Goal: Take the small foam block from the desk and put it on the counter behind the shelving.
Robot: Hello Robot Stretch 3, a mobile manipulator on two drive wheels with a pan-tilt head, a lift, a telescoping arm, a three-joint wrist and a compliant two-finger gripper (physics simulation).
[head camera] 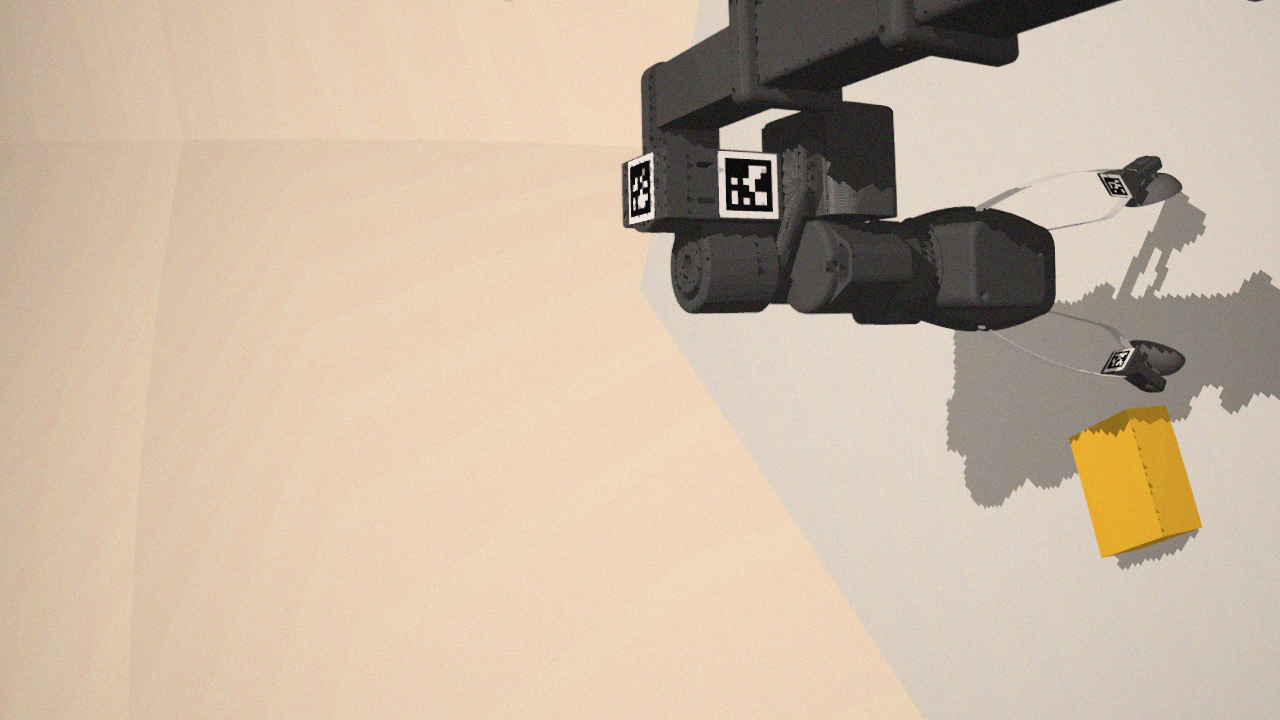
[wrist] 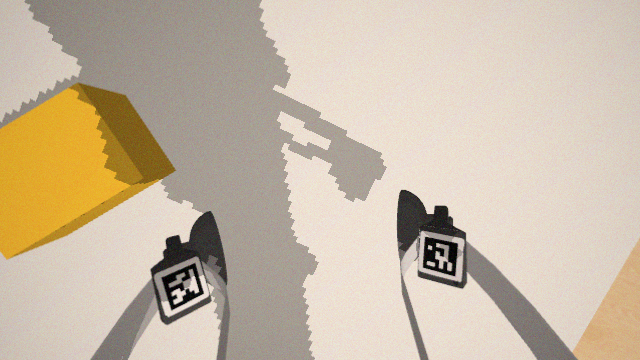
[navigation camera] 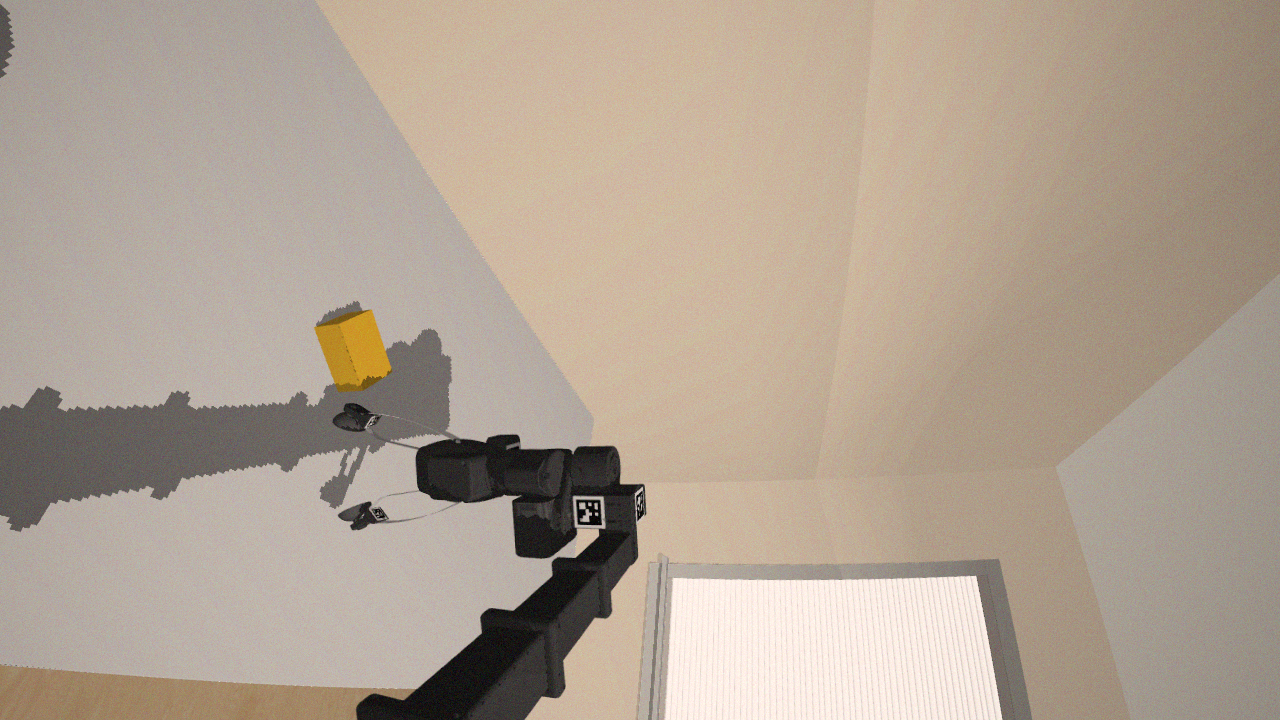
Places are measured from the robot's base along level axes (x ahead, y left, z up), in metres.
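Pixels of known places: gripper, fingertip midpoint: (head camera: pixel 1171 274) (navigation camera: pixel 341 466).
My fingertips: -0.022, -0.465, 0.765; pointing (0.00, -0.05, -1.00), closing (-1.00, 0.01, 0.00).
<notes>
Behind a point stands the place of what it marks, as x, y, z.
A yellow foam block (head camera: pixel 1132 483) {0.118, -0.497, 0.766} (navigation camera: pixel 353 349) {0.120, -0.491, 0.765} (wrist: pixel 65 165) rests on the pale desk top (head camera: pixel 1011 626) {0.268, -0.660, 0.721} (navigation camera: pixel 179 223) {0.238, -0.302, 0.720} (wrist: pixel 525 100). In the wrist view it lies at the left, cut off by the frame edge. My gripper (head camera: pixel 1163 273) {-0.022, -0.465, 0.765} (navigation camera: pixel 350 465) {-0.022, -0.465, 0.765} (wrist: pixel 310 226) {-0.022, -0.465, 0.765} is open and empty, above the desk. The block lies outside the fingers, beyond the left finger in the wrist view and below the lower finger in the head view. A corner of the block is in shadow. The counter and the shelving do not show.
The arm (head camera: pixel 805 62) {-0.089, -0.349, 1.117} (navigation camera: pixel 501 653) {-0.085, -0.254, 1.108} reaches over the desk and casts a wide shadow on it. The desk's straight edge runs beside a beige surface (head camera: pixel 402 402) {0.103, -1.335, 1.111} (navigation camera: pixel 671 223) {0.359, -0.913, 1.102}. A grey-framed bright panel (navigation camera: pixel 832 644) {-0.932, -1.801, 1.462} stands at the bottom right of the navigation view.
</notes>
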